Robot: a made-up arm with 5 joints. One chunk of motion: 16 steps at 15 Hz.
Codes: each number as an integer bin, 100 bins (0 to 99) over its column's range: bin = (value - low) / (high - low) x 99, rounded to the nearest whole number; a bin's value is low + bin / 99 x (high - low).
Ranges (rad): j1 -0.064..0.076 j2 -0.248..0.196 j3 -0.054..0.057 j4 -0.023..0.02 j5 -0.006..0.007
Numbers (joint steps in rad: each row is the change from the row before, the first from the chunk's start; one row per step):
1: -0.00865 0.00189 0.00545 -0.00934 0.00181
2: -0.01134 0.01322 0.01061 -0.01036 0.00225
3: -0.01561 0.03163 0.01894 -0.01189 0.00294
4: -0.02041 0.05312 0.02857 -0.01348 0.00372
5: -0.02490 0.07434 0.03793 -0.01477 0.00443
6: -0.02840 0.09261 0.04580 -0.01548 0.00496
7: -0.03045 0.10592 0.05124 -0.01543 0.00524
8: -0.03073 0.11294 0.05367 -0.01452 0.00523
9: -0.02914 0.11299 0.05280 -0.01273 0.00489
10: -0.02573 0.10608 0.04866 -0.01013 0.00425
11: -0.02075 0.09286 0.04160 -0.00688 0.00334
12: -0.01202 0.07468 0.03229 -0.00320 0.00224
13: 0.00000 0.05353 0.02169 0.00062 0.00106
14: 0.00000 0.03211 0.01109 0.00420 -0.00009
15: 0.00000 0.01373 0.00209 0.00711 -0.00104
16: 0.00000 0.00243 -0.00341 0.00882 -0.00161
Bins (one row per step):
1: 39 56 53 31 59
2: 37 58 58 29 63
3: 34 62 65 26 68
4: 31 67 74 22 74
5: 28 72 82 19 79
6: 25 76 89 17 83
7: 24 79 94 17 86
8: 24 80 96 20 86
9: 25 80 95 24 83
10: 27 79 92 30 78
11: 31 76 85 37 71
12: 37 72 77 46 63
13: 45 67 68 54 54
14: 45 62 58 63 45
15: 45 58 50 69 38
16: 45 56 45 73 33

